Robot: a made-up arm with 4 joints. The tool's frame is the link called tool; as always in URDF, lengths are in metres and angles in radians. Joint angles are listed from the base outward. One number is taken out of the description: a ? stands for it. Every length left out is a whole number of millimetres.
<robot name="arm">
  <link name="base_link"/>
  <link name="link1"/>
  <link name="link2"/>
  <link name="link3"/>
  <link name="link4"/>
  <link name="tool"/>
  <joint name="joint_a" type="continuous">
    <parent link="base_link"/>
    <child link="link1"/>
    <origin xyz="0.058 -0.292 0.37" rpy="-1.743 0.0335 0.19"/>
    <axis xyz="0 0 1"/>
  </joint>
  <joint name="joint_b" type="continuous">
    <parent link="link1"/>
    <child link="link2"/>
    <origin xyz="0.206 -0.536 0" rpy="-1.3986 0.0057 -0.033"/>
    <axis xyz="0 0 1"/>
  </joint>
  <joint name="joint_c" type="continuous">
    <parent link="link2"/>
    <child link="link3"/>
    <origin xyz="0.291 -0.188 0" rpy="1.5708 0 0.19"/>
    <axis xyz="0 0 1"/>
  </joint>
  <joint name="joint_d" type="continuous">
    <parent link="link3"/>
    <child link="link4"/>
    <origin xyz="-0.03 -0.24 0" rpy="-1.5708 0 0"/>
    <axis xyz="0 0 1"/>
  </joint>
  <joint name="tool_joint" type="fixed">
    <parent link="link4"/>
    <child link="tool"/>
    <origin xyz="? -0.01 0" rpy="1.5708 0 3.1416"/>
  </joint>
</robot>
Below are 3 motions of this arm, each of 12 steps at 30 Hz.
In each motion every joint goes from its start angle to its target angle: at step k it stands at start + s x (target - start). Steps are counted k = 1, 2, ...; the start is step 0. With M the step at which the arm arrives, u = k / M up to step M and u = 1 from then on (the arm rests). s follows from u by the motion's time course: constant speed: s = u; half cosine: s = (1 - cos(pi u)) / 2; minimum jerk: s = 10 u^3 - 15 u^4 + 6 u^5.
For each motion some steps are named. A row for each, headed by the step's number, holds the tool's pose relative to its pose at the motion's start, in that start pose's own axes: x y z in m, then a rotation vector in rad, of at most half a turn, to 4 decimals.
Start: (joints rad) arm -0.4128 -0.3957 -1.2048 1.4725
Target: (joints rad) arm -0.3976 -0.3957 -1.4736 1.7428
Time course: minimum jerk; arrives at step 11
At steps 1, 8, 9, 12:
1: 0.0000 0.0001 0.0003 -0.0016 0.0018 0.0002
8: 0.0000 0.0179 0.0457 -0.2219 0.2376 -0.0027
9: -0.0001 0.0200 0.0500 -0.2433 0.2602 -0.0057
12: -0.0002 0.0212 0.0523 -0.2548 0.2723 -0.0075

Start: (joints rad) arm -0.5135 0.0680 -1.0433 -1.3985
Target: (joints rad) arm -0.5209 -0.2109 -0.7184 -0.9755
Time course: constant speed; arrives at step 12
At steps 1, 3, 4, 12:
1: -0.0014 -0.0057 0.0026 -0.0298 0.0234 0.0147
3: -0.0044 -0.0169 0.0078 -0.0907 0.0683 0.0401
4: -0.0059 -0.0224 0.0104 -0.1216 0.0899 0.0506
12: -0.0195 -0.0642 0.0317 -0.3744 0.2394 0.0837

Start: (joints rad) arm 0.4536 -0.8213 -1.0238 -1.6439
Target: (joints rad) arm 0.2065 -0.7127 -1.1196 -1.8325
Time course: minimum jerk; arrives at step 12
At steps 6, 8, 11, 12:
6: -0.0484 -0.0497 -0.0218 0.1399 -0.1370 -0.0803
8: -0.0761 -0.0769 -0.0375 0.2198 -0.2153 -0.1311
11: -0.0954 -0.0952 -0.0500 0.2755 -0.2699 -0.1688
12: -0.0959 -0.0956 -0.0503 0.2769 -0.2712 -0.1698

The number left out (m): -0.04
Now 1 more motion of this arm.
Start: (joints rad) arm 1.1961 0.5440 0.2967 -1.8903
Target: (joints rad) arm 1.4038 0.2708 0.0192 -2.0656
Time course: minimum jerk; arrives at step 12
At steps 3, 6, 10, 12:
3: -0.0151 0.0104 0.0100 0.0056 -0.0379 -0.0234
6: -0.0679 0.0537 0.0447 0.0231 -0.1888 -0.1039
10: -0.1196 0.1096 0.0778 0.0373 -0.3755 -0.1780
12: -0.1230 0.1140 0.0800 0.0382 -0.3900 -0.1828

